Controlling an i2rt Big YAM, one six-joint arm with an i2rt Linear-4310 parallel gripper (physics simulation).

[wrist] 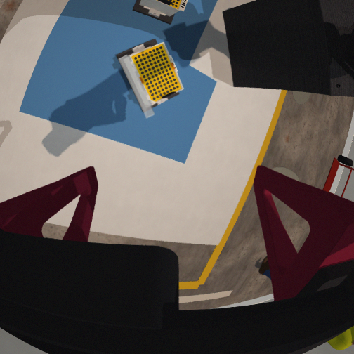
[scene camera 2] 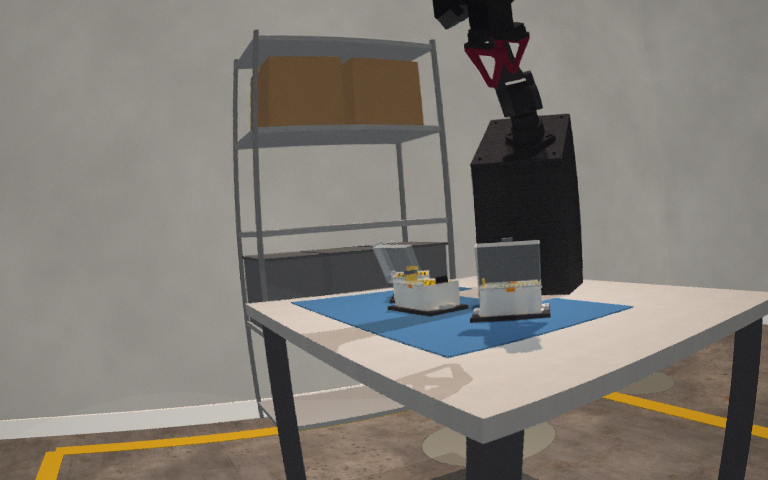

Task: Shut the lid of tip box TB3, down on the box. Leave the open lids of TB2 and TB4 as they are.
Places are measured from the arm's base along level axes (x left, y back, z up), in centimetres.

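Pixels of known places: gripper, fingertip midpoint: point(scene camera 2: 503, 80); arm's base, link origin: point(scene camera 2: 531, 140).
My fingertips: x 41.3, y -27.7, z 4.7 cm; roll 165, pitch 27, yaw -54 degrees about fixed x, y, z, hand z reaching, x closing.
Note:
For each thing: its middle in the pictures, then the offset to it from my fingertips. "spot": a spot on its surface instead. Level surfaces: height alone.
- nearer right box, body centre: point(scene camera 2: 512, 297) dy +6.6, dx -16.5, dz -38.9 cm
- blue mat with its lid, body centre: point(scene camera 2: 508, 264) dy +2.6, dx -9.7, dz -31.7 cm
- open box, body centre: point(scene camera 2: 431, 293) dy -3.7, dx -36.2, dz -38.9 cm
- clear lid, surface spot: point(scene camera 2: 396, 260) spot: dy -12.0, dx -32.1, dz -30.8 cm
- blue mat, surface height: dz -42.2 cm
- pale table, surface height: dz -42.5 cm
The nearer right box point(scene camera 2: 509, 301) stands on the blue mat with its lid point(scene camera 2: 507, 263) upright. A tip box point(wrist: 157, 72) with a yellow tip rack shows in the wrist view, its lid a pale strip along the left side. Another open box point(scene camera 2: 424, 297) stands left on the mat in the scene view, with a clear lid point(scene camera 2: 396, 260) leaning back behind it. A box point(wrist: 161, 7) is cut off at the wrist view's top. I cannot tell which is TB3, TB2 or TB4. My gripper point(scene camera 2: 502, 79) point(wrist: 175, 174) is open and empty, high above the table.
The blue mat point(scene camera 2: 453, 339) point(wrist: 165, 140) lies on the pale table point(scene camera 2: 594, 339) point(wrist: 150, 200). The black robot pedestal point(scene camera 2: 526, 215) point(wrist: 275, 50) stands behind the right box in the scene view. A grey shelf rack point(scene camera 2: 257, 186) with brown boxes point(scene camera 2: 305, 90) stands by the wall.

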